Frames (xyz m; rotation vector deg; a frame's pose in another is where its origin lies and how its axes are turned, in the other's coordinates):
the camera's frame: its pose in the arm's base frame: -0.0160 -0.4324 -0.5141 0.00 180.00 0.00
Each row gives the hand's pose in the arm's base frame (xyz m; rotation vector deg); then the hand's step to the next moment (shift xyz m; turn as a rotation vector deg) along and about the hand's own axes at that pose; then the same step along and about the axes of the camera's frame.
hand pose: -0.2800 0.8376 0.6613 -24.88 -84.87 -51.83
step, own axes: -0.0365 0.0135 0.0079 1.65 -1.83 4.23
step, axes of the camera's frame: -0.0100 0.0233 0.0305 4.38 1.62 -1.48
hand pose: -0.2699 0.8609 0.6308 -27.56 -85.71 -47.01
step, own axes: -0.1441 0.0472 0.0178 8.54 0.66 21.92
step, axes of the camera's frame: -0.0385 0.0697 0.1303 15.29 15.01 -9.72
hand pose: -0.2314 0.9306 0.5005 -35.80 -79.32 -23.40
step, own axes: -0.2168 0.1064 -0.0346 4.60 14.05 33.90
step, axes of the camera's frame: -0.0579 0.0410 0.2334 17.05 32.53 -4.38
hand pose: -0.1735 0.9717 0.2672 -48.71 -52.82 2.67
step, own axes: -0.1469 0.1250 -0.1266 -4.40 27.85 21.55
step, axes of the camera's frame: -0.0370 -0.0494 0.2223 9.61 30.82 14.74
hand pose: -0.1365 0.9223 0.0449 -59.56 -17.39 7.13
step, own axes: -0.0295 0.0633 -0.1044 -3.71 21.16 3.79
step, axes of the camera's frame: -0.0064 -0.0618 0.1092 3.81 12.90 17.17
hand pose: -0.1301 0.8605 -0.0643 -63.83 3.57 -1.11
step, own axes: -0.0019 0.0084 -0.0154 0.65 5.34 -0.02
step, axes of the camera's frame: 0.0029 -0.0100 0.0142 -0.56 2.31 4.83
